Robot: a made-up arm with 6 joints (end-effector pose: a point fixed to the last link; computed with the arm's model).
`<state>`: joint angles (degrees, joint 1 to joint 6).
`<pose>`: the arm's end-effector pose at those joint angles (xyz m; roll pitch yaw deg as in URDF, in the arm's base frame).
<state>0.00 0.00 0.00 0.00 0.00 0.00</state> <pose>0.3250 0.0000 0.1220 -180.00 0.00 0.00</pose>
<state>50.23 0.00 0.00 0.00 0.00 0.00</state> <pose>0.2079 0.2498 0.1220 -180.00 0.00 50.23</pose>
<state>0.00 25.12 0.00 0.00 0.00 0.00</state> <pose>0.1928 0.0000 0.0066 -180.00 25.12 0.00</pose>
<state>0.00 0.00 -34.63 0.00 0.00 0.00</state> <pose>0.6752 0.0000 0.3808 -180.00 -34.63 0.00</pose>
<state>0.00 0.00 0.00 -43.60 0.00 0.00</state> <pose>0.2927 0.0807 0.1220 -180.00 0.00 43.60</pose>
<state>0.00 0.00 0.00 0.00 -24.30 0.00</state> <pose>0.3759 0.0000 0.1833 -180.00 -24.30 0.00</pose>
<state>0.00 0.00 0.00 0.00 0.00 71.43</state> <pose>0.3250 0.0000 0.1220 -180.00 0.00 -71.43</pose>
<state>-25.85 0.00 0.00 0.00 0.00 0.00</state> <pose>0.2925 -0.1417 0.1220 -180.00 0.00 -25.85</pose>
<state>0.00 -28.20 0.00 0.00 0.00 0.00</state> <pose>0.3994 0.0000 0.3039 -180.00 -28.20 0.00</pose>
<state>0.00 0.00 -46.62 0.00 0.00 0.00</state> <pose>0.7521 0.0000 0.5128 -180.00 -46.62 0.00</pose>
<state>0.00 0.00 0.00 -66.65 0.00 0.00</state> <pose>0.2544 0.1074 0.1220 -180.00 0.00 66.65</pose>
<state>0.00 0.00 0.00 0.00 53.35 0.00</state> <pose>0.1583 0.0000 0.0882 -180.00 53.35 0.00</pose>
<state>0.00 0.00 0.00 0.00 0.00 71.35</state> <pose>0.3250 0.0000 0.1220 -180.00 0.00 -71.35</pose>
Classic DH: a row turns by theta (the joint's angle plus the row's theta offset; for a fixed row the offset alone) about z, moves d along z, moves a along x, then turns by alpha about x. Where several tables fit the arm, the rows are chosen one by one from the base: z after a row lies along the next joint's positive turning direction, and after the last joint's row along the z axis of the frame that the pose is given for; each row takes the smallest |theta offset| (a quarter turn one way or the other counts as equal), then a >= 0, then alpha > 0; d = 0 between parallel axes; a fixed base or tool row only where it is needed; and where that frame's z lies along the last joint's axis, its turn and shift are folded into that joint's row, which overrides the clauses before.
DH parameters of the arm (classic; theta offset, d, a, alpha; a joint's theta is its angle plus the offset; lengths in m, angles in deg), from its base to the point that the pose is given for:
joint 1: 0 0.361 0 -90
joint 2: -79.35 0 0.4599 0
joint 3: 79.35 0 0.123 -90
joint 4: 0 0.542 0 90
joint 5: 0 0 0.117 -90
joint 6: 0 0.149 0 0

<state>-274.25 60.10 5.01 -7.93 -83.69 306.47</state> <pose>-0.0109 0.1533 0.0704 169.00 -16.89 143.08</pose>
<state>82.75 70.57 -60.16 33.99 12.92 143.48</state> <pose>0.1094 0.5026 -0.3048 171.60 -20.74 -93.85</pose>
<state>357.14 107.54 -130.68 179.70 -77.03 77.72</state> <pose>0.5414 -0.0279 -0.2996 -126.73 -9.78 94.72</pose>
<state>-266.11 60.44 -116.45 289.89 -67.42 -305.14</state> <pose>-0.2354 0.9320 0.3889 -53.51 -85.58 27.85</pose>
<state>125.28 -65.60 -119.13 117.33 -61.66 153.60</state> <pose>0.3986 -0.2762 1.1301 32.00 -53.34 -157.70</pose>
